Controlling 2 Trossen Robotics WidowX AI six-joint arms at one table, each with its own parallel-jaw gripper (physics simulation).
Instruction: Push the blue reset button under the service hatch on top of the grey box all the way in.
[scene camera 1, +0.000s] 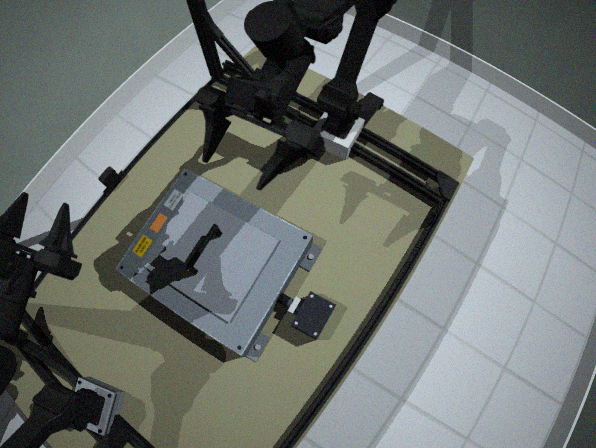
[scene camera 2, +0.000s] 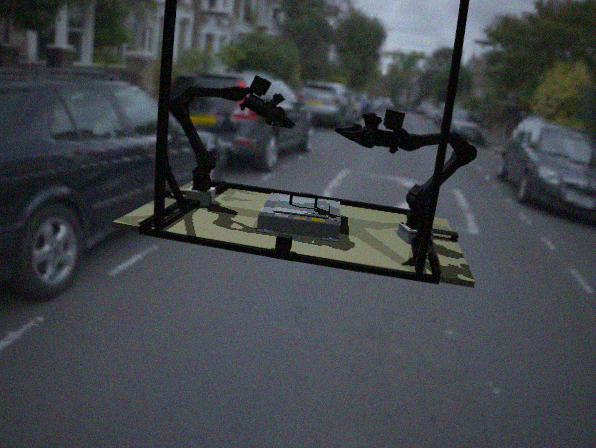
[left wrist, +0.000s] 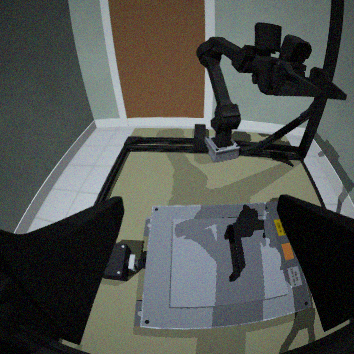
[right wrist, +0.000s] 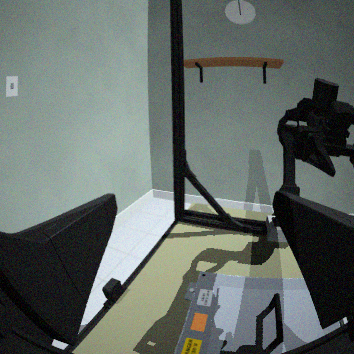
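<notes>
Left gripper (scene camera 1: 230, 175): open, holding nothing; the same gripper appears at (scene camera 2: 293, 126) and (left wrist: 203, 204). My right gripper (scene camera 1: 45, 198) is likewise open and empty, and this gripper appears at (scene camera 2: 338, 131), (left wrist: 334, 95) and (right wrist: 197, 200). A service hatch (scene camera 1: 212, 256) is present; the hatch appears also at (left wrist: 215, 261) and (right wrist: 241, 313).
</notes>
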